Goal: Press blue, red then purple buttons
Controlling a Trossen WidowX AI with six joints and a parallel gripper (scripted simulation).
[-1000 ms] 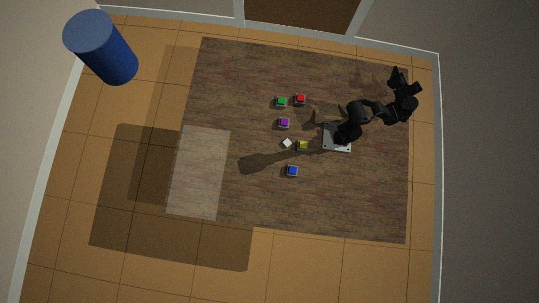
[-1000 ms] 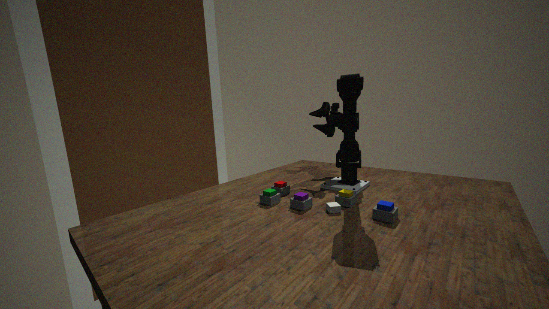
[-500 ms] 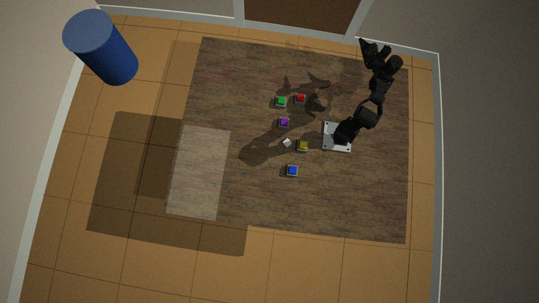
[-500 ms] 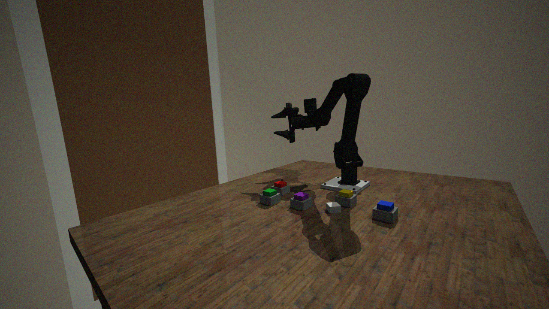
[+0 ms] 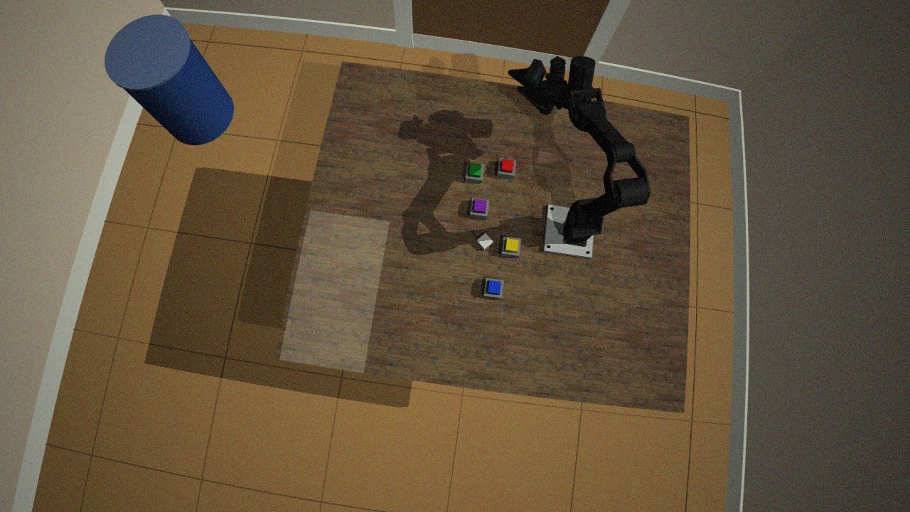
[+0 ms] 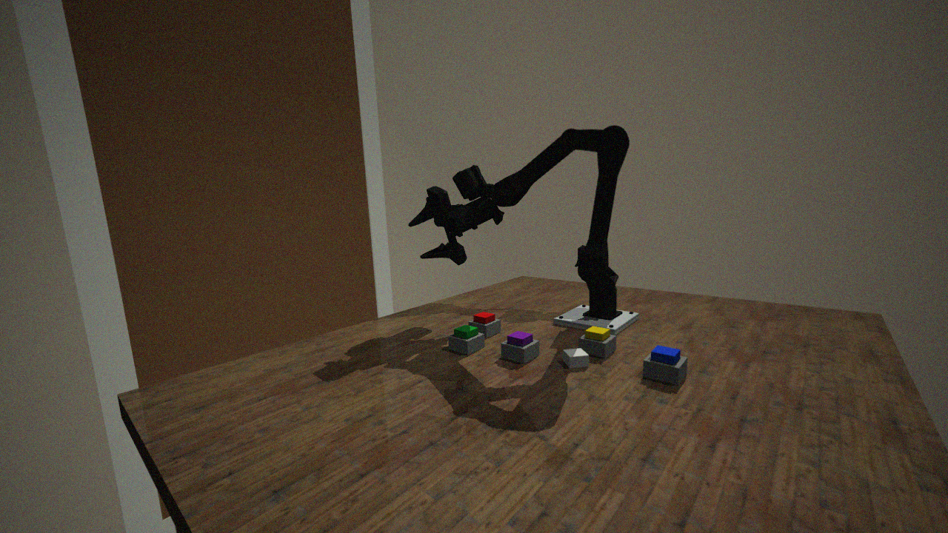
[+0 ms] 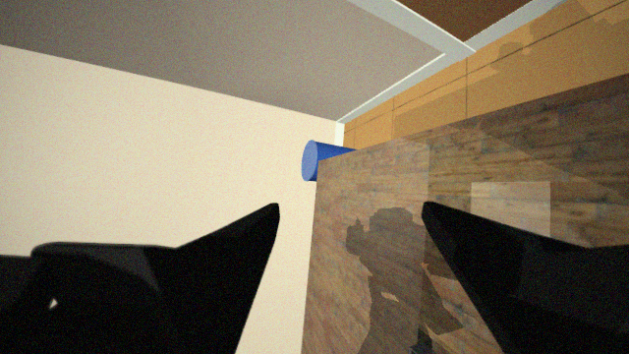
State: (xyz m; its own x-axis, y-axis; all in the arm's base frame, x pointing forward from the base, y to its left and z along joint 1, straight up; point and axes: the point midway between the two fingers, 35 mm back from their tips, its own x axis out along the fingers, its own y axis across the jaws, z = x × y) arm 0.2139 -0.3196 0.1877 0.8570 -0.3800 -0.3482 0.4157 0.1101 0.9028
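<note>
The blue button is 4 cm behind my gripper tip, 52 cm to the left of it and 16 cm below it. From my gripper tip the other things lie so: green button: 6 cm ahead, 20 cm to the left, 16 cm below; purple button: 3 cm ahead, 31 cm to the left, 16 cm below; red button: 3 cm behind, 17 cm to the left, 16 cm below.
</note>
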